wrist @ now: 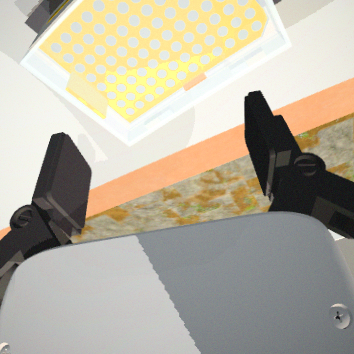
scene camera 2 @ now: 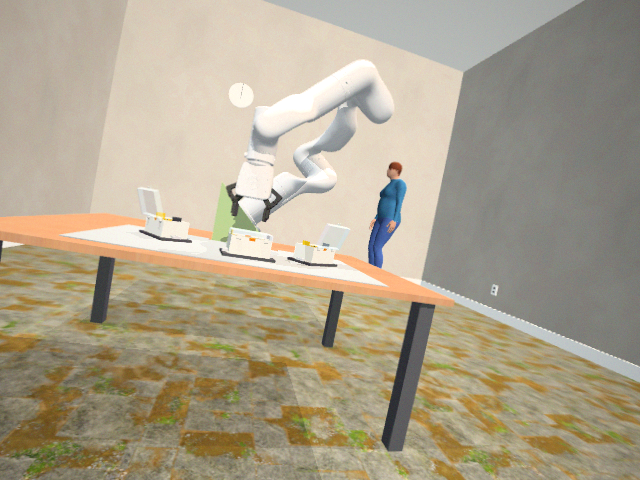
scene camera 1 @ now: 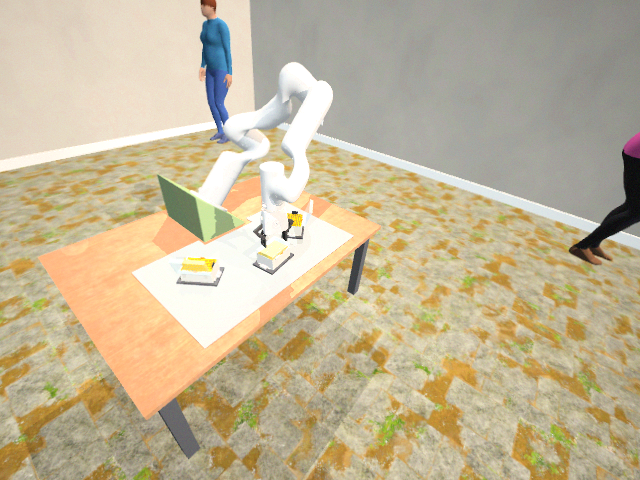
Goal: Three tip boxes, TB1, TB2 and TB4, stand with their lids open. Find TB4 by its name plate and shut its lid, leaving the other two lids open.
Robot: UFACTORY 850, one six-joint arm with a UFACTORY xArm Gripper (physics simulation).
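Note:
The middle tip box (scene camera 1: 272,256) (scene camera 2: 249,244) stands below my gripper. Its clear lid (scene camera 2: 251,233) (wrist: 131,134) lies down over the yellow tip rack (wrist: 150,45); whether it is fully seated I cannot tell. A second tip box (scene camera 1: 200,270) (scene camera 2: 314,254) has its lid (scene camera 2: 334,237) standing open. The third tip box (scene camera 1: 295,223) (scene camera 2: 166,228) has its lid (scene camera 1: 310,210) (scene camera 2: 149,201) upright and open. No name plate is readable in these views, so I cannot tell which is TB4. My gripper (scene camera 1: 274,240) (scene camera 2: 250,217) (wrist: 159,133) is open and empty, above the middle box.
The boxes stand on dark bases on a pale mat (scene camera 1: 206,325) (scene camera 2: 98,235) on the wooden table (scene camera 1: 93,289) (scene camera 2: 421,293). A green upright panel (scene camera 1: 183,209) (scene camera 2: 222,214) stands behind them near the arm's base. A person (scene camera 1: 216,49) (scene camera 2: 390,201) stands beyond the table.

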